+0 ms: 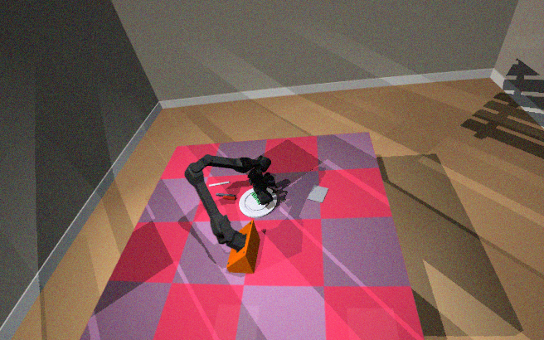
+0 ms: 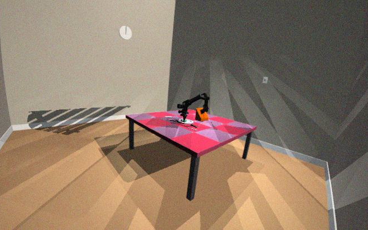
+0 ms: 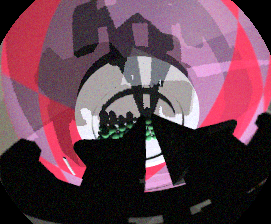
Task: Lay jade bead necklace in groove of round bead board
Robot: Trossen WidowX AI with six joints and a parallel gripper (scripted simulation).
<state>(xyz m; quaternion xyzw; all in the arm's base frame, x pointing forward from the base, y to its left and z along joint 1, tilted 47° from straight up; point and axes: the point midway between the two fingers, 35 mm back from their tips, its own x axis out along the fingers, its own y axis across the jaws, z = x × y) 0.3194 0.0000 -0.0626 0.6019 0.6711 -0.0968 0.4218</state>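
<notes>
The round white bead board is 30 mm to the left of my gripper tip and 10 mm below it. The rest, counted from my gripper tip: red-handled tool: 50 mm ahead, 210 mm to the left, 10 mm below; flat grey pad: 30 mm ahead, 280 mm to the right, 10 mm below; thin white rod: 150 mm ahead, 270 mm to the left, 10 mm below.
</notes>
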